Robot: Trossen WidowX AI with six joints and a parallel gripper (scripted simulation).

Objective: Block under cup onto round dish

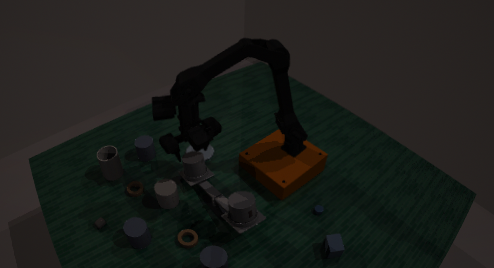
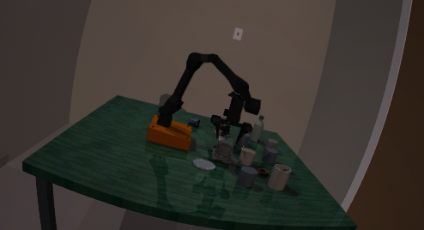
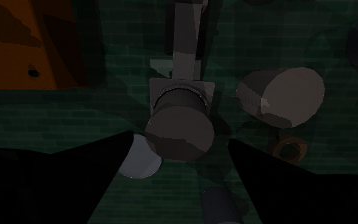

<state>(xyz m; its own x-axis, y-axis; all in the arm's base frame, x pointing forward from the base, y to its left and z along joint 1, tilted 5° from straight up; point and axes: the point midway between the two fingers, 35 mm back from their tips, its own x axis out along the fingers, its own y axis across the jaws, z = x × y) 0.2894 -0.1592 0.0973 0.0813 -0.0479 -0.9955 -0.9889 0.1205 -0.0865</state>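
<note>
Now: gripper tip 6 cm above the block. From my gripper tip the other things lie so: bottle (30 cm ahead, 43 cm to the left, 1 cm above); then round dish (9 cm behind, 9 cm to the right, 10 cm below); then balance (2 cm ahead, 14 cm to the left, 6 cm below).
</note>
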